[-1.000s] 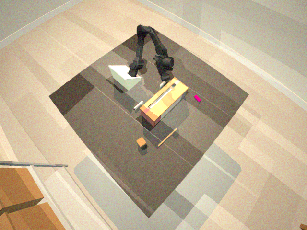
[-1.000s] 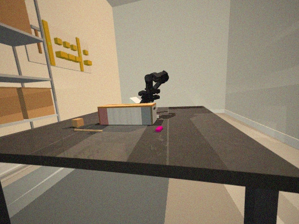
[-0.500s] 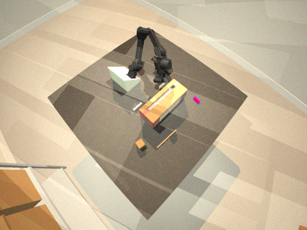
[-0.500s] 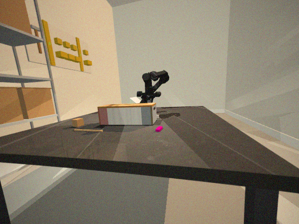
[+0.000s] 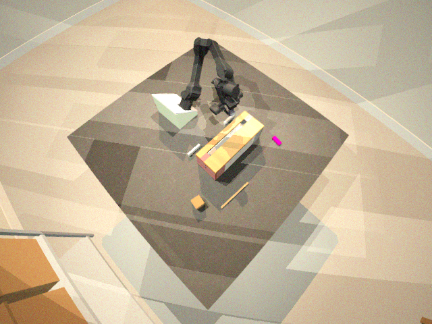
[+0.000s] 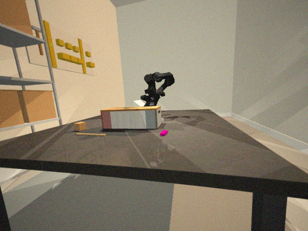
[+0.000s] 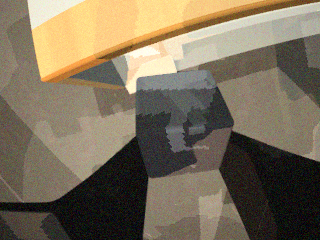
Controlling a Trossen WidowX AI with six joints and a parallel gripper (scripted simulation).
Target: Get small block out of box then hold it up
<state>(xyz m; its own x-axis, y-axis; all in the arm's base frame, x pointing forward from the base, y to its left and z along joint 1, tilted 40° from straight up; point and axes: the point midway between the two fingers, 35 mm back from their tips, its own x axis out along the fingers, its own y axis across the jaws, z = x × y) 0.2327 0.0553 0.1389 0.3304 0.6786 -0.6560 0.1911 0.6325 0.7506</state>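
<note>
Now: gripper tip 10 mm short of the grey-blue block and 10 mm below it. Also, from my gripper tip: wooden stick 320 mm ahead, 310 mm to the right, 120 mm below.
</note>
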